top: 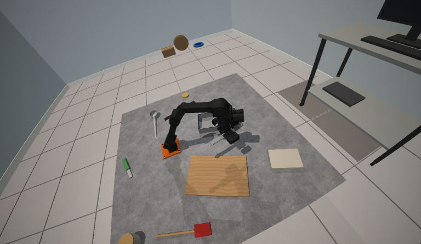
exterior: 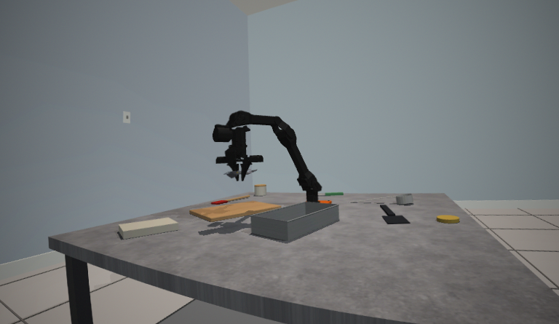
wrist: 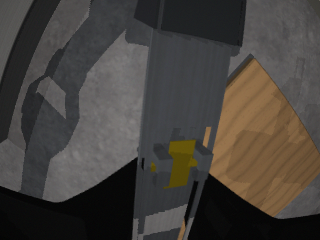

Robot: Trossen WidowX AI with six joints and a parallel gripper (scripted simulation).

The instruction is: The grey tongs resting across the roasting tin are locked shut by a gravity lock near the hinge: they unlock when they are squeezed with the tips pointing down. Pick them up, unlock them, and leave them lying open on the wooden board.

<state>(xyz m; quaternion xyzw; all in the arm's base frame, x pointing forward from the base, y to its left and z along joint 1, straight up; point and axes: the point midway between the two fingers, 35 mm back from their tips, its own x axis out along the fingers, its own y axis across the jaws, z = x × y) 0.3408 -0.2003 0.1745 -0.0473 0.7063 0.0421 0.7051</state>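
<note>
Right now my gripper tip is 2 cm short of the yellow lock piece and 4 cm below it. The rest, counted from my gripper tip: grey roasting tin 5 cm ahead, 26 cm to the left, 13 cm below; then cream slab 27 cm ahead, 23 cm to the right, 14 cm below; then wooden board 14 cm behind, 11 cm to the right, 15 cm below.
</note>
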